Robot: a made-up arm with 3 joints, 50 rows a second.
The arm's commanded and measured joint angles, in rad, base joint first. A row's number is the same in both.
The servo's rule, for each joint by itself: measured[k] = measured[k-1] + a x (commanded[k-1-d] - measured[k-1]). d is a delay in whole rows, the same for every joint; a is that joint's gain. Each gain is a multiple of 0.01, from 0.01 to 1. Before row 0 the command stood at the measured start. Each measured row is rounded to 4 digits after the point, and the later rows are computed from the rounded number. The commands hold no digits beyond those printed.
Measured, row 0:
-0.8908 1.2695 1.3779
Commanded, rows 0 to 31:
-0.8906 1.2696 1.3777
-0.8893 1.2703 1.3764
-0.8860 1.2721 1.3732
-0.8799 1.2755 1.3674
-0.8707 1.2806 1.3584
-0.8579 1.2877 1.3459
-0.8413 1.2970 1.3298
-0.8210 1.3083 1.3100
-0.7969 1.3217 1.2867
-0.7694 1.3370 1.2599
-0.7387 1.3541 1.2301
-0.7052 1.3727 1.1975
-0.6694 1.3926 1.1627
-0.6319 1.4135 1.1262
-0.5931 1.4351 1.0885
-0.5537 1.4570 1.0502
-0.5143 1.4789 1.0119
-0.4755 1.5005 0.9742
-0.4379 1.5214 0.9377
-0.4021 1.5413 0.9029
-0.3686 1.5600 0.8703
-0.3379 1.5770 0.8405
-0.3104 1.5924 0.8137
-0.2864 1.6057 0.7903
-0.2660 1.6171 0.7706
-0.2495 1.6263 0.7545
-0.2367 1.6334 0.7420
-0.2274 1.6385 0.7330
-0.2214 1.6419 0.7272
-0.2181 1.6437 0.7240
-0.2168 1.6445 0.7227
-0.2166 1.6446 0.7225
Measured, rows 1 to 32:
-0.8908 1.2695 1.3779
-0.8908 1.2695 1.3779
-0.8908 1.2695 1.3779
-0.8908 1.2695 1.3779
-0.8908 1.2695 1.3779
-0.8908 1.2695 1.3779
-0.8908 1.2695 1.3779
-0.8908 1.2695 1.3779
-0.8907 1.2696 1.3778
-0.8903 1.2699 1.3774
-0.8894 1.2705 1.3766
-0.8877 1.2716 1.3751
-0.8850 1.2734 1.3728
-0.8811 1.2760 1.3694
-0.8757 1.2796 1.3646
-0.8686 1.2842 1.3584
-0.8597 1.2900 1.3505
-0.8488 1.2971 1.3409
-0.8359 1.3054 1.3294
-0.8209 1.3150 1.3161
-0.8039 1.3258 1.3009
-0.7849 1.3378 1.2839
-0.7641 1.3509 1.2652
-0.7416 1.3650 1.2449
-0.7177 1.3799 1.2232
-0.6925 1.3955 1.2004
-0.6664 1.4115 1.1766
-0.6396 1.4278 1.1521
-0.6124 1.4442 1.1272
-0.5852 1.4605 1.1021
-0.5583 1.4765 1.0772
-0.5320 1.4920 1.0527
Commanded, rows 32 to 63:
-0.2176 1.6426 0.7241
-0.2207 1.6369 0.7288
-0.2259 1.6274 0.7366
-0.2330 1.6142 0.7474
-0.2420 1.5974 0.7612
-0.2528 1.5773 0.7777
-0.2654 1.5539 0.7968
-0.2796 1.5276 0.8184
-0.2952 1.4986 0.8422
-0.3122 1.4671 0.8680
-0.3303 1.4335 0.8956
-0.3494 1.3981 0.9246
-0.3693 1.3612 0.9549
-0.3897 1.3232 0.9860
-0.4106 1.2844 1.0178
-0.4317 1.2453 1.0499
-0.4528 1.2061 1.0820
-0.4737 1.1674 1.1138
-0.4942 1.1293 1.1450
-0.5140 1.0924 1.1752
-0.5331 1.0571 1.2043
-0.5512 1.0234 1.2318
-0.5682 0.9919 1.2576
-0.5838 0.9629 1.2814
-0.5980 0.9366 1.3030
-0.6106 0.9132 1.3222
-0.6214 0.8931 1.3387
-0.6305 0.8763 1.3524
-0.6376 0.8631 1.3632
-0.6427 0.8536 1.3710
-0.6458 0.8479 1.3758
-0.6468 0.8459 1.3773
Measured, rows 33 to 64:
-0.5066 1.5068 1.0288
-0.4823 1.5207 1.0059
-0.4594 1.5337 0.9841
-0.4380 1.5456 0.9635
-0.4182 1.5564 0.9443
-0.4001 1.5661 0.9266
-0.3836 1.5747 0.9103
-0.3687 1.5822 0.8954
-0.3554 1.5882 0.8821
-0.3437 1.5925 0.8705
-0.3337 1.5949 0.8607
-0.3254 1.5952 0.8527
-0.3189 1.5932 0.8467
-0.3141 1.5889 0.8427
-0.3110 1.5822 0.8408
-0.3096 1.5730 0.8409
-0.3098 1.5614 0.8431
-0.3116 1.5473 0.8473
-0.3150 1.5309 0.8535
-0.3199 1.5122 0.8616
-0.3262 1.4914 0.8716
-0.3338 1.4686 0.8833
-0.3426 1.4440 0.8966
-0.3525 1.4178 0.9114
-0.3634 1.3903 0.9276
-0.3752 1.3616 0.9450
-0.3877 1.3320 0.9634
-0.4008 1.3018 0.9827
-0.4143 1.2712 1.0026
-0.4282 1.2405 1.0230
-0.4422 1.2100 1.0437
-0.4562 1.1799 1.0644

